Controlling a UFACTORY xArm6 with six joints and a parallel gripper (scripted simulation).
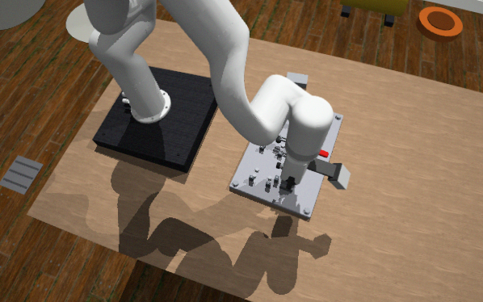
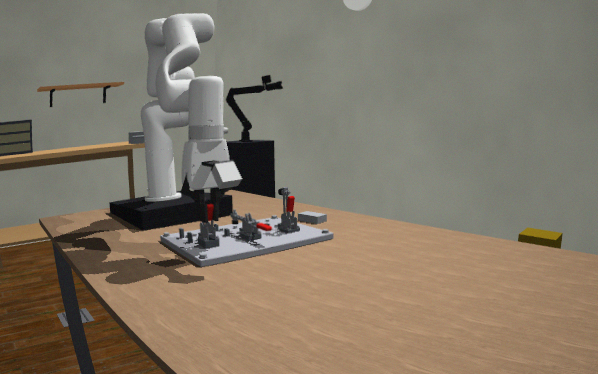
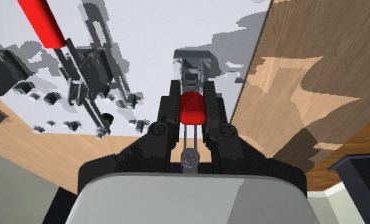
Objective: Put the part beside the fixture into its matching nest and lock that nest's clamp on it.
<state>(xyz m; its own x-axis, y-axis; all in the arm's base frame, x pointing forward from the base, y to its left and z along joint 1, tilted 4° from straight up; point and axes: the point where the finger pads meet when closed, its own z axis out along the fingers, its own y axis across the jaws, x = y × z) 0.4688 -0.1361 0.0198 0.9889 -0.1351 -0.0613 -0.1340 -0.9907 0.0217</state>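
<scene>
Right now the clamp is 30 mm below my hand and 10 mm behind it. The rest, counted from my hand: fixture plate: 110 mm to the left, 80 mm below, 20 mm behind; then grey block: 380 mm to the left, 80 mm below, 50 mm behind.
</scene>
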